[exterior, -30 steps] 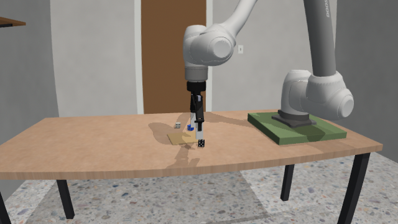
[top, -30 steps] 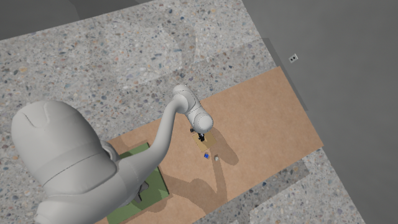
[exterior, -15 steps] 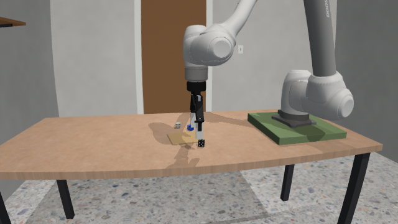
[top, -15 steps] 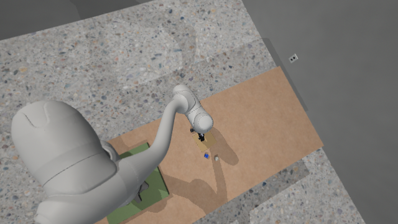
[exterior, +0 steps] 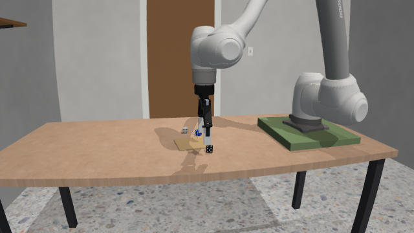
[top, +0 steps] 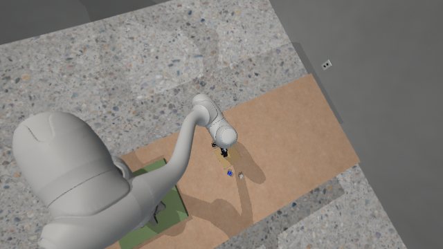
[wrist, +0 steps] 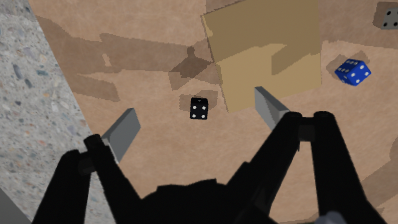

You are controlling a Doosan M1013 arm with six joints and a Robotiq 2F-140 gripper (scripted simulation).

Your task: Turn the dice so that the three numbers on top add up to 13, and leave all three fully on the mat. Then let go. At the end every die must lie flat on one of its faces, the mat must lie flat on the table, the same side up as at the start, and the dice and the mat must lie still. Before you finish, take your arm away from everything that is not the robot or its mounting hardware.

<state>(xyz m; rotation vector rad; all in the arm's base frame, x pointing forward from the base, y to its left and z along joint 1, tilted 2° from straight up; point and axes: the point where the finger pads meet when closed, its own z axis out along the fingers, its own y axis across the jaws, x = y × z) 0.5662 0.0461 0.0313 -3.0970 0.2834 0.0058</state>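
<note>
The white die is 28 cm to the right of my hand and 6 cm below it. The rest, counted from my hand: blue die 4 cm behind, 21 cm to the right, 6 cm below; then tan mat 2 cm ahead, 11 cm to the right, 7 cm below; then black die 2 cm behind, 6 cm below.
</note>
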